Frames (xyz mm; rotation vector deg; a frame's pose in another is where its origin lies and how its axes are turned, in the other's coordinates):
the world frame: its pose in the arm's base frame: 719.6 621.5 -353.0 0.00 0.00 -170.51
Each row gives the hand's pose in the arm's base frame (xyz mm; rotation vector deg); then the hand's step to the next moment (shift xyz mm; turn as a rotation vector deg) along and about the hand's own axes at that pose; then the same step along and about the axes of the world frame.
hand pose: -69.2 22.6 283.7 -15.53 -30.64 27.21
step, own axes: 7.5 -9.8 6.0 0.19 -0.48 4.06
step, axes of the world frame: -5.2 4.8 11.7 1.84 -0.50 3.62
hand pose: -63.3 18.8 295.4 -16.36 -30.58 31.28
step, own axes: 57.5 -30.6 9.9 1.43 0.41 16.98
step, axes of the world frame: -49.6 0.0 43.4 7.85 -4.48 14.45
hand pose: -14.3 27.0 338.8 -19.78 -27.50 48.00
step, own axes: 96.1 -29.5 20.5 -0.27 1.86 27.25
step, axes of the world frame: -71.3 -47.0 56.9 14.98 -6.34 21.94
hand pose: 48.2 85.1 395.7 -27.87 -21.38 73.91
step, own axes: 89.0 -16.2 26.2 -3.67 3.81 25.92
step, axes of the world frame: -35.1 -82.0 30.3 17.19 -3.58 19.79
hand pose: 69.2 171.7 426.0 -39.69 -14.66 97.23
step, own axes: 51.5 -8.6 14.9 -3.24 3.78 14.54
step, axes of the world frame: -2.5 -54.2 0.6 11.10 -0.70 10.60
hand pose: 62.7 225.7 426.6 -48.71 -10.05 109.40
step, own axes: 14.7 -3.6 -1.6 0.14 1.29 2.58
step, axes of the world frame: -2.2 -13.5 -6.6 2.55 -0.52 1.25
